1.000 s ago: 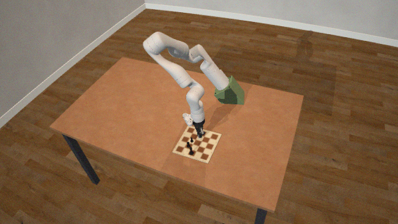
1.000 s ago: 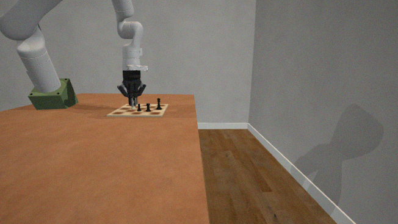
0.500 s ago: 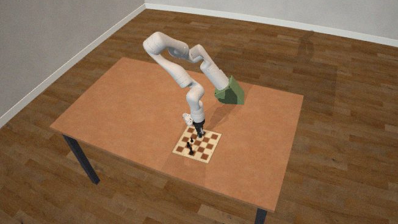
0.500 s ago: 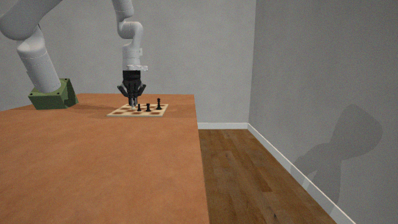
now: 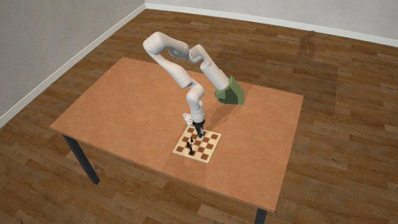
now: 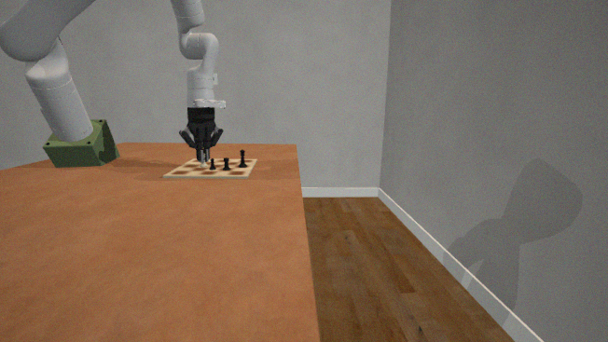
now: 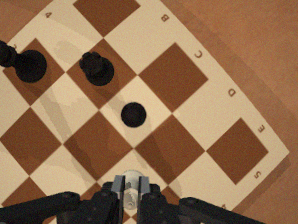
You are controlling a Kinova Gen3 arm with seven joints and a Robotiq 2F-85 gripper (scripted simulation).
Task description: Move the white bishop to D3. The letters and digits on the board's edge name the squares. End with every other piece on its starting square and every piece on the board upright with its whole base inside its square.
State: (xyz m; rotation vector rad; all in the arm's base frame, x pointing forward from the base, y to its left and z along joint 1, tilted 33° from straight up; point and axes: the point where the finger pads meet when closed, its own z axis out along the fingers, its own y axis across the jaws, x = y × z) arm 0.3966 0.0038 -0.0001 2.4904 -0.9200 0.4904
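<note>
The white bishop lies 1 cm below my hand. From my hand the other things lie so: pawn 4 cm ahead, 3 cm to the right, 2 cm below; chessboard 4 cm below, 4 cm ahead.
</note>
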